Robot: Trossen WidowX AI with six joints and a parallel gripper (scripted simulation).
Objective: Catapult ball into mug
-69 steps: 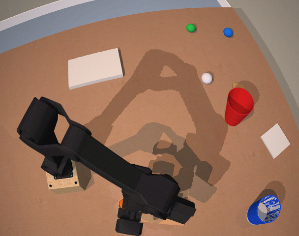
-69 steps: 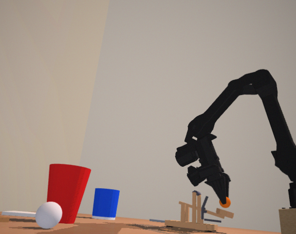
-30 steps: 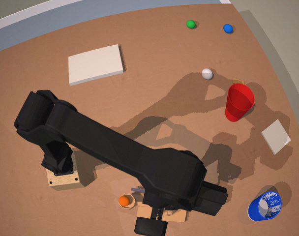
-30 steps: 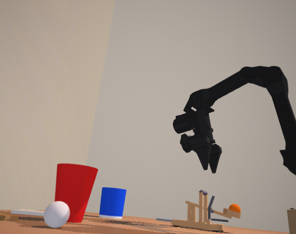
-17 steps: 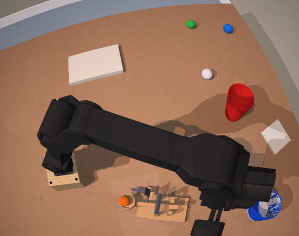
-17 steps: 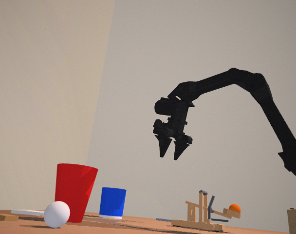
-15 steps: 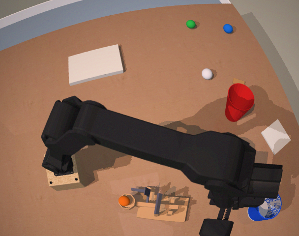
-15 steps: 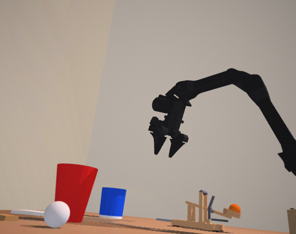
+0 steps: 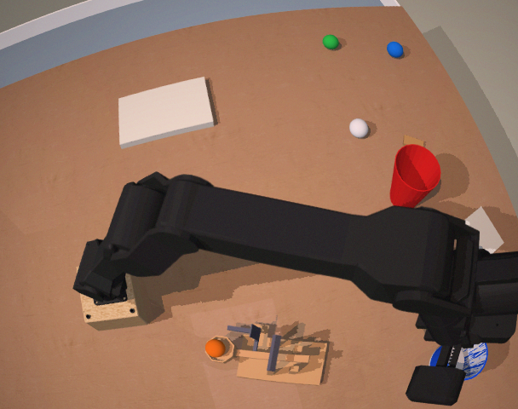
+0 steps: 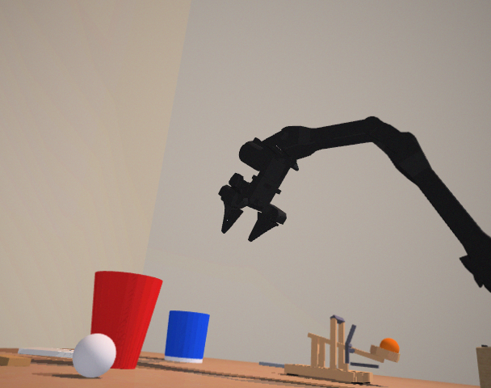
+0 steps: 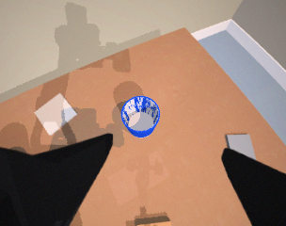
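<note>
My gripper tip is 310 mm past the orange ball, 130 mm to the right of it and 220 mm above it. Round my gripper tip: blue mug 90 mm ahead, 20 mm to the right, 250 mm below; catapult upright frame 220 mm behind, 100 mm to the left, 200 mm below; catapult 240 mm behind, 130 mm to the left, 220 mm below.
</note>
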